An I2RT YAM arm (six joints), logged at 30 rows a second.
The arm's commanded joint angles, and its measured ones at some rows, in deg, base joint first. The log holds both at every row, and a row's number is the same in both.
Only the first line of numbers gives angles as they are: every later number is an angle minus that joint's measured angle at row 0.
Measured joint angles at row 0:
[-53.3 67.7 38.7 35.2 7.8 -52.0]
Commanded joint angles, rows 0 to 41:
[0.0 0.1 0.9 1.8 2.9 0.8]
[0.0 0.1 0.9 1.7 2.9 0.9]
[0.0 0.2 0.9 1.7 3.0 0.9]
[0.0 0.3 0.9 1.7 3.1 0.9]
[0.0 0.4 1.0 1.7 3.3 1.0]
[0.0 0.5 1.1 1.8 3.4 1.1]
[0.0 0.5 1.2 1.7 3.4 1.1]
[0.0 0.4 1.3 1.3 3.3 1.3]
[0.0 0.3 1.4 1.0 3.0 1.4]
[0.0 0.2 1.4 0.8 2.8 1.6]
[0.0 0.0 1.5 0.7 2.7 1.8]
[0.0 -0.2 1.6 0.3 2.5 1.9]
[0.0 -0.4 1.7 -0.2 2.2 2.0]
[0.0 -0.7 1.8 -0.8 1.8 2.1]
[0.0 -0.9 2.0 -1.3 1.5 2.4]
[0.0 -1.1 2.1 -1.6 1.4 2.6]
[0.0 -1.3 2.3 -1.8 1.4 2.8]
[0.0 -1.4 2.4 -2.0 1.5 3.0]
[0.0 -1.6 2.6 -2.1 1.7 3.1]
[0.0 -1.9 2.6 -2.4 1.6 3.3]
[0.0 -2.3 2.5 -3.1 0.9 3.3]
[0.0 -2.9 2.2 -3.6 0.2 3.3]
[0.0 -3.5 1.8 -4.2 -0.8 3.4]
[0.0 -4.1 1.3 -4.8 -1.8 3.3]
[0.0 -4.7 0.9 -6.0 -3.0 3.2]
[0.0 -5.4 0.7 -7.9 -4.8 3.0]
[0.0 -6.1 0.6 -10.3 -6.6 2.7]
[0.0 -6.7 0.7 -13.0 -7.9 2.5]
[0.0 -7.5 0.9 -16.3 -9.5 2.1]
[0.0 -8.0 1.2 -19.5 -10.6 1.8]
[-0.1 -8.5 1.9 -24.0 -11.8 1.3]
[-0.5 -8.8 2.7 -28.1 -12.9 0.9]
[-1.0 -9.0 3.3 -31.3 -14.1 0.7]
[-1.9 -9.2 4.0 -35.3 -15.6 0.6]
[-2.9 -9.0 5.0 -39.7 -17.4 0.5]
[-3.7 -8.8 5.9 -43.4 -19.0 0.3]
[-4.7 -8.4 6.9 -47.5 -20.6 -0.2]
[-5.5 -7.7 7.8 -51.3 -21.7 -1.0]
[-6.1 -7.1 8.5 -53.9 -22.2 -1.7]
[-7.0 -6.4 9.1 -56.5 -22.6 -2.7]
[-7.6 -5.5 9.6 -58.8 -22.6 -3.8]
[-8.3 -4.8 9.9 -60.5 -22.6 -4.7]
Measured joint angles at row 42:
[-6.7 -6.7 7.9 -46.1 -18.5 -1.0]
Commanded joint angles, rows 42 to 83:
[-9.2 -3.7 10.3 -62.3 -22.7 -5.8]
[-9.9 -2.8 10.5 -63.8 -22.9 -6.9]
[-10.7 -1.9 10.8 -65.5 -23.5 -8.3]
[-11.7 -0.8 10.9 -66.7 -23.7 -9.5]
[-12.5 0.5 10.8 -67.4 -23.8 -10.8]
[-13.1 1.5 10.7 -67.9 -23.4 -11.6]
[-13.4 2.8 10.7 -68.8 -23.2 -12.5]
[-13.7 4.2 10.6 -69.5 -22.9 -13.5]
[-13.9 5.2 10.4 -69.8 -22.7 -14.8]
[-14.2 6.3 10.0 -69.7 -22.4 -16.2]
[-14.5 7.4 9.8 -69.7 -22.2 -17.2]
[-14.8 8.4 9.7 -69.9 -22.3 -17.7]
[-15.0 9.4 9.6 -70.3 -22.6 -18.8]
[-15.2 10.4 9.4 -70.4 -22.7 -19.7]
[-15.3 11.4 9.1 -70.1 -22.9 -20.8]
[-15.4 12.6 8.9 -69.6 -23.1 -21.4]
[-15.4 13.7 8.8 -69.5 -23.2 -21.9]
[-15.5 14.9 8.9 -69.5 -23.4 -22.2]
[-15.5 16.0 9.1 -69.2 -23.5 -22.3]
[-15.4 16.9 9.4 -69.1 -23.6 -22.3]
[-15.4 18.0 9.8 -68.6 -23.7 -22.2]
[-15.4 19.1 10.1 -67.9 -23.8 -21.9]
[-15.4 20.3 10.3 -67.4 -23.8 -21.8]
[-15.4 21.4 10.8 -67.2 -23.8 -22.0]
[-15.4 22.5 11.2 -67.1 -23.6 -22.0]
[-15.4 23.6 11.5 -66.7 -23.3 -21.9]
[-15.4 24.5 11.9 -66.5 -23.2 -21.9]
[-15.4 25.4 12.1 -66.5 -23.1 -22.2]
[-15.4 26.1 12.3 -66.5 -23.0 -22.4]
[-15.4 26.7 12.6 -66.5 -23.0 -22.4]
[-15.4 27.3 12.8 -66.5 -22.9 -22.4]
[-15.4 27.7 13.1 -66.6 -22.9 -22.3]
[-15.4 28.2 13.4 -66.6 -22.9 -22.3]
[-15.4 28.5 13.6 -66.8 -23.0 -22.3]
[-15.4 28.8 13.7 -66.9 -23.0 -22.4]
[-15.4 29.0 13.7 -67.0 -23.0 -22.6]
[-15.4 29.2 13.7 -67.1 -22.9 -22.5]
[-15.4 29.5 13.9 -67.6 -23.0 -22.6]
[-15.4 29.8 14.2 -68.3 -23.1 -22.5]
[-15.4 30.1 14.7 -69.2 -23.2 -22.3]
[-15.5 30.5 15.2 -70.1 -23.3 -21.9]
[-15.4 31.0 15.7 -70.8 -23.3 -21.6]
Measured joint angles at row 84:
[-15.1 28.7 14.6 -68.0 -22.8 -21.1]
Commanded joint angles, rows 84 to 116:
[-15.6 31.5 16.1 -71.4 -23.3 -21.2]
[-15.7 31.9 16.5 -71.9 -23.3 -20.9]
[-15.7 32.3 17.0 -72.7 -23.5 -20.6]
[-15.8 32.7 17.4 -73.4 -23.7 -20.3]
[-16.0 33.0 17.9 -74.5 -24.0 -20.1]
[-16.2 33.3 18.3 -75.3 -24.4 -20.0]
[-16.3 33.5 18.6 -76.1 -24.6 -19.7]
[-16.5 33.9 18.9 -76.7 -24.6 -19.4]
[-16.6 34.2 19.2 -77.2 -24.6 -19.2]
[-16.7 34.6 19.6 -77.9 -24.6 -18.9]
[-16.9 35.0 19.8 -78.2 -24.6 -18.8]
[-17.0 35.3 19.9 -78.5 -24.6 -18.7]
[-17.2 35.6 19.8 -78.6 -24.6 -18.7]
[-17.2 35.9 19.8 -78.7 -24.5 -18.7]
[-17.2 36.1 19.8 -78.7 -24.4 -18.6]
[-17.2 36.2 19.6 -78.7 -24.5 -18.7]
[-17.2 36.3 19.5 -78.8 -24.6 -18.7]
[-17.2 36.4 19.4 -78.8 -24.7 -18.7]
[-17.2 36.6 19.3 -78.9 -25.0 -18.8]
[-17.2 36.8 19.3 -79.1 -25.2 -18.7]
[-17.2 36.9 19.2 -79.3 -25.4 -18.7]
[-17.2 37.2 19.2 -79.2 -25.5 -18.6]
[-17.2 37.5 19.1 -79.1 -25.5 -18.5]
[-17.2 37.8 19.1 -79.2 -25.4 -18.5]
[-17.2 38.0 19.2 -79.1 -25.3 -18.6]
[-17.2 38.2 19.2 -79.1 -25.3 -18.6]
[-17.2 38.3 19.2 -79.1 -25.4 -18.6]
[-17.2 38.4 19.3 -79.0 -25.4 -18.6]
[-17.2 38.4 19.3 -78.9 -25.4 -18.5]
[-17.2 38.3 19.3 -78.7 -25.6 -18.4]
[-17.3 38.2 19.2 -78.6 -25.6 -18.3]
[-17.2 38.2 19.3 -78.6 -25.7 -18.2]
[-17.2 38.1 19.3 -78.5 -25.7 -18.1]
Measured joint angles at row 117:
[-17.2 34.5 21.1 -76.0 -26.8 -18.2]
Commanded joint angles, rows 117 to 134:
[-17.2 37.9 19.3 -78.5 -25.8 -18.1]
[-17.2 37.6 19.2 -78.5 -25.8 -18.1]
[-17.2 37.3 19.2 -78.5 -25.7 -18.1]
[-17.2 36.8 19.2 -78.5 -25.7 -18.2]
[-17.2 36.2 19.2 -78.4 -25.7 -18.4]
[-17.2 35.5 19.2 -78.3 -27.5 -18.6]
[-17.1 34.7 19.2 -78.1 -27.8 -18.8]
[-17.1 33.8 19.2 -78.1 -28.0 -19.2]
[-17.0 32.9 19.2 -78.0 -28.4 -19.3]
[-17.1 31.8 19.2 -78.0 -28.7 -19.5]
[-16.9 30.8 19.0 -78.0 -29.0 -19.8]
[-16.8 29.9 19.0 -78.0 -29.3 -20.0]
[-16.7 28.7 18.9 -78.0 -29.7 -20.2]
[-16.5 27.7 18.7 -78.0 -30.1 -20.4]
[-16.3 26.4 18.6 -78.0 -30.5 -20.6]
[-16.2 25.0 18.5 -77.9 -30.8 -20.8]
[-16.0 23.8 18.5 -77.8 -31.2 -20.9]
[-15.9 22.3 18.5 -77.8 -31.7 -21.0]
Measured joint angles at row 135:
[-16.5 26.3 18.6 -77.2 -28.2 -19.1]
